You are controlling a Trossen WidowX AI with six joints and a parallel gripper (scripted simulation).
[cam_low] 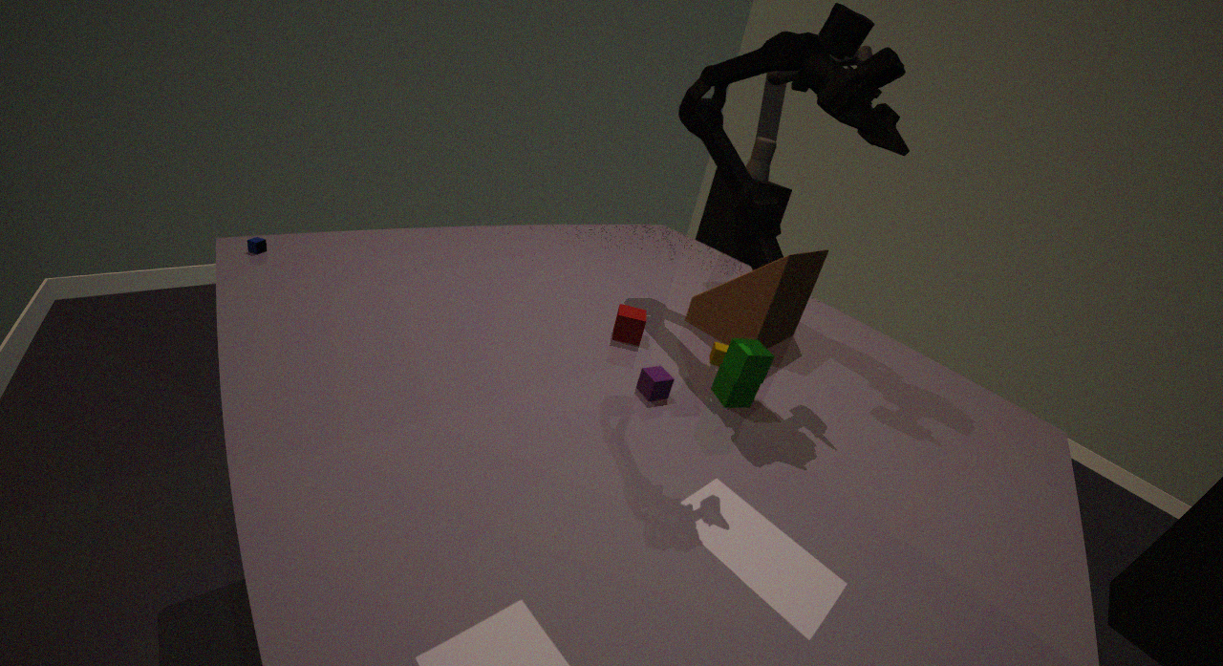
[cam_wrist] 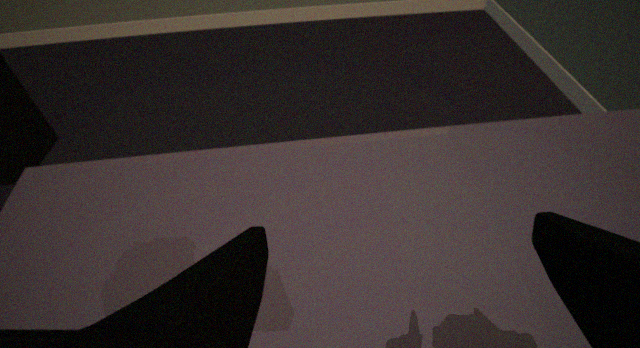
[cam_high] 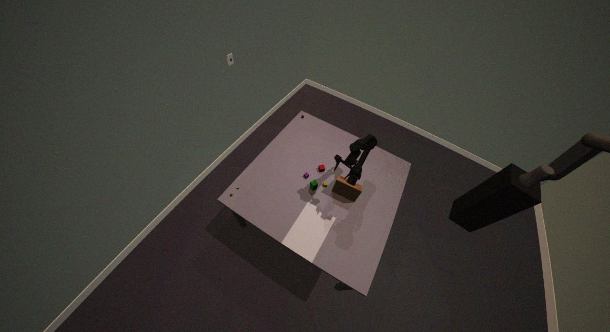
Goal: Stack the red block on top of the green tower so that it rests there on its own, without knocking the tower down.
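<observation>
Right now the red block is 22 cm ahead of my gripper tip, 21 cm to the right of it and 38 cm below it. Round my gripper tip: yellow cube (10 cm ahead, 10 cm to the right, 39 cm below); then blue cube (77 cm ahead, 63 cm to the right, 40 cm below); then purple cube (28 cm ahead, 6 cm to the right, 39 cm below).
</observation>
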